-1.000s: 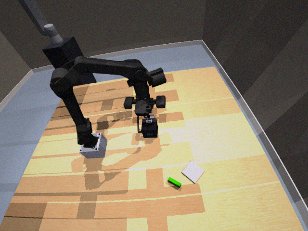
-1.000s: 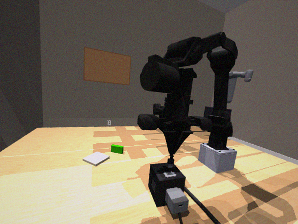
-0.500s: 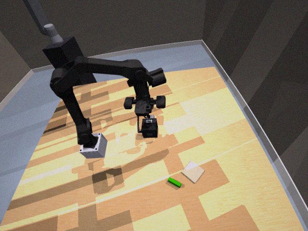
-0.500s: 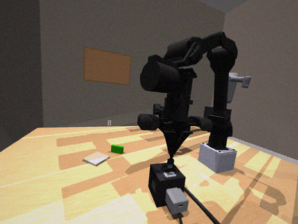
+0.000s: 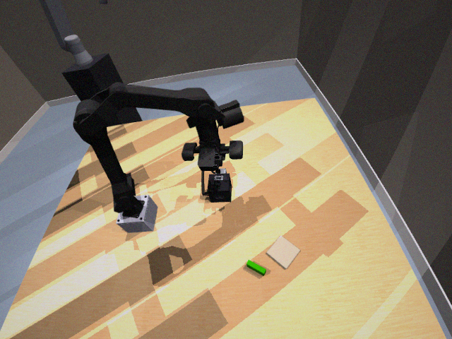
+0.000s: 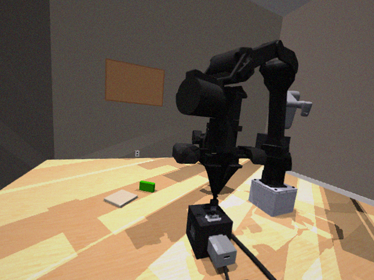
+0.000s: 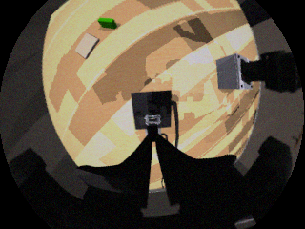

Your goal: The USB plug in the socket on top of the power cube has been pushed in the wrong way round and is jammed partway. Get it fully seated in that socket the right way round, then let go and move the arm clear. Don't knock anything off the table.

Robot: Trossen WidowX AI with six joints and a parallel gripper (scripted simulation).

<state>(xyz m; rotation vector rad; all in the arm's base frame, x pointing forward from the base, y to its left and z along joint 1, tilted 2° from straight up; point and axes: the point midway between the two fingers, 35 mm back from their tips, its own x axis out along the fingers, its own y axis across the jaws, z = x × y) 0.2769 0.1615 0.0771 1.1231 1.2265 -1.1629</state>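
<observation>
Now: the grey socket 6 cm below my gripper tip. Also, from my gripper tip: dark USB plug 2 cm below; white tile 23 cm ahead, 22 cm to the right, 13 cm below; green block 15 cm ahead, 28 cm to the right, 12 cm below.
</observation>
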